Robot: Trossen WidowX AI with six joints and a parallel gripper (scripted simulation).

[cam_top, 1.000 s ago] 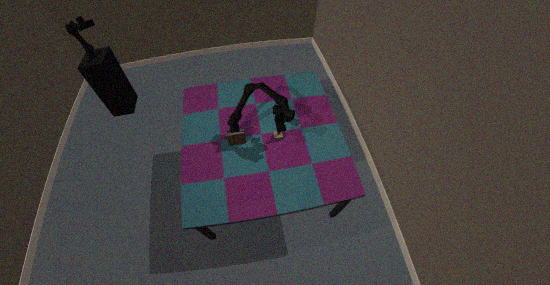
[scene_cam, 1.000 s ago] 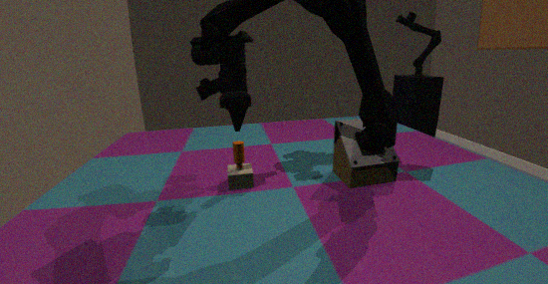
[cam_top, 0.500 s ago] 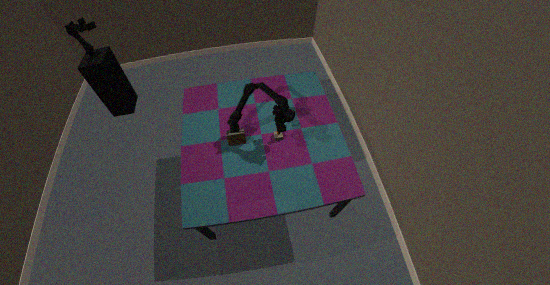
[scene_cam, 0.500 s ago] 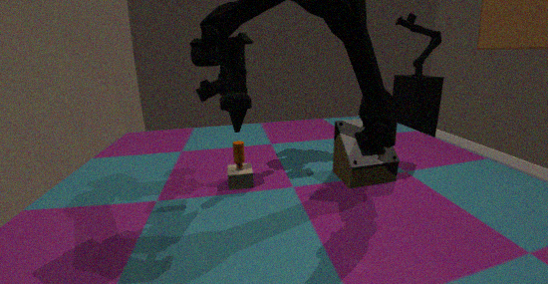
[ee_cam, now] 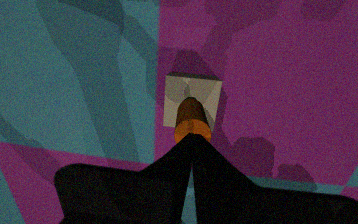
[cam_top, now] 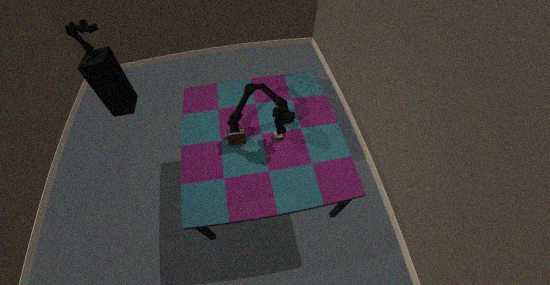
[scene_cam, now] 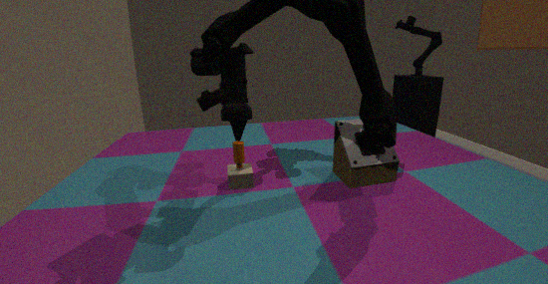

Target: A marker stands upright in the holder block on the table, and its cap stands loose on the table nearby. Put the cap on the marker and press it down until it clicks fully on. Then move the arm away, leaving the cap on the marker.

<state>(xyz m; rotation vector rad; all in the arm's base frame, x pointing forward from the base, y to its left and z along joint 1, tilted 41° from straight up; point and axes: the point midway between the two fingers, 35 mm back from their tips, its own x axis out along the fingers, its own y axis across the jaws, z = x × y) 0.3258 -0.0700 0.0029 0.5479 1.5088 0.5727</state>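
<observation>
My gripper tip is 3 cm above the orange cap. Also, from my gripper tip: holder block: 10 cm below.
</observation>
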